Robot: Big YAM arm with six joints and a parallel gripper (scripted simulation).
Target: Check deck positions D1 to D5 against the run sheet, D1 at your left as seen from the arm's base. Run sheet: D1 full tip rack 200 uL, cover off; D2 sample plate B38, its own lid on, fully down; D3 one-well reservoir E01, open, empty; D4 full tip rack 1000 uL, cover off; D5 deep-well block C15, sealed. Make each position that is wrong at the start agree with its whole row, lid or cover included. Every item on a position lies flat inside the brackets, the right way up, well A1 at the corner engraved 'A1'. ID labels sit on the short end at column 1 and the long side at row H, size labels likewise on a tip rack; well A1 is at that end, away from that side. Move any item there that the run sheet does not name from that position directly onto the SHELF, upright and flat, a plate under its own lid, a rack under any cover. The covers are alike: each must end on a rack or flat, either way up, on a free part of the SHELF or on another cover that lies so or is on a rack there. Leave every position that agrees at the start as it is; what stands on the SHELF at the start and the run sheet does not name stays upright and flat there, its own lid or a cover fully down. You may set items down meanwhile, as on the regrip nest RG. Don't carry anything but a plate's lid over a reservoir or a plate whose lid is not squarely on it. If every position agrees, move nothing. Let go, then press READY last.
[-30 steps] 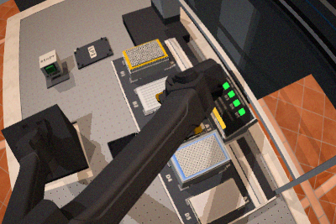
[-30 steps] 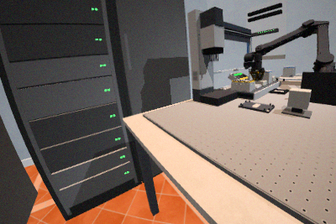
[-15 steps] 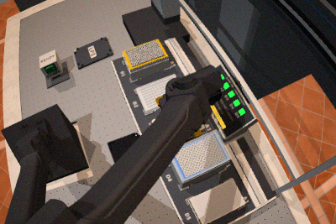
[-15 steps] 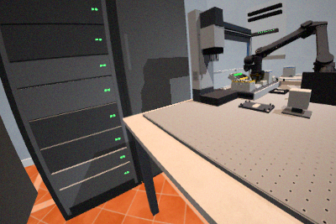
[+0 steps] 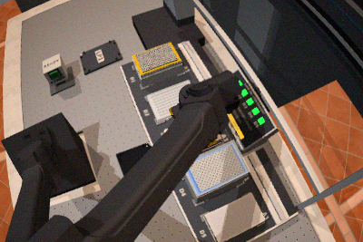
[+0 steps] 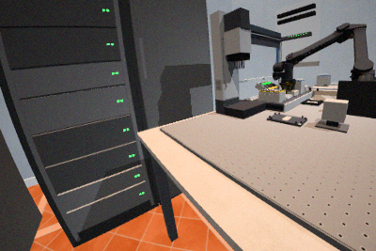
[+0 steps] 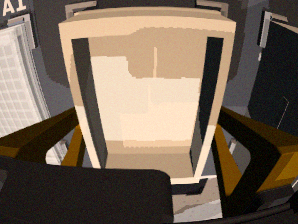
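My hand is 12 cm to the left of the blue-framed tip rack, 5 cm below it and 2 cm short of it. The rest, counted from my hand: one-well reservoir (1 cm below); sealed block (25 cm to the right, 2 cm ahead); black regrip nest (15 cm behind, 6 cm below, 3 cm to the right).
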